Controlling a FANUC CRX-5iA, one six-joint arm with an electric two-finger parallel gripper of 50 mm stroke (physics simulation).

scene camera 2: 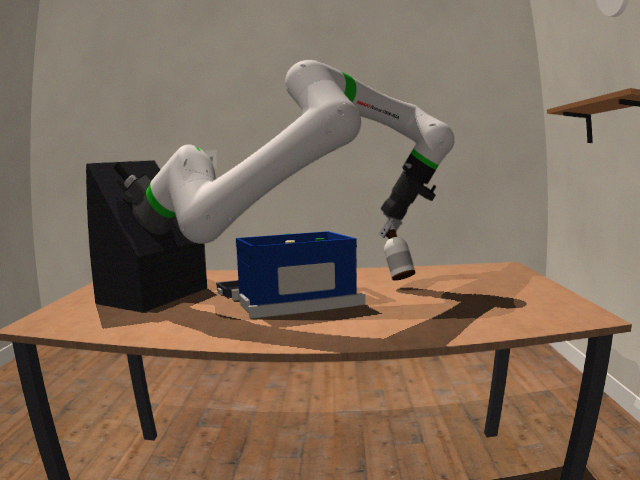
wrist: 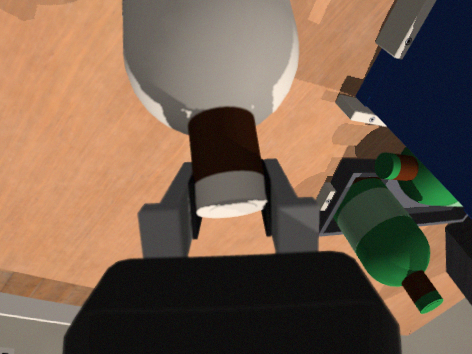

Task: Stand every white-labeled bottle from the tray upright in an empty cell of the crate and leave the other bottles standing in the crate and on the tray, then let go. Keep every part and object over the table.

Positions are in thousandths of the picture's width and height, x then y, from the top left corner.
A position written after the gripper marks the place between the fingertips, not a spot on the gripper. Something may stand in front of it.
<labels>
gripper: scene camera 2 601,493; wrist 490,521
white bottle: scene camera 2 621,528; wrist 457,222
</labels>
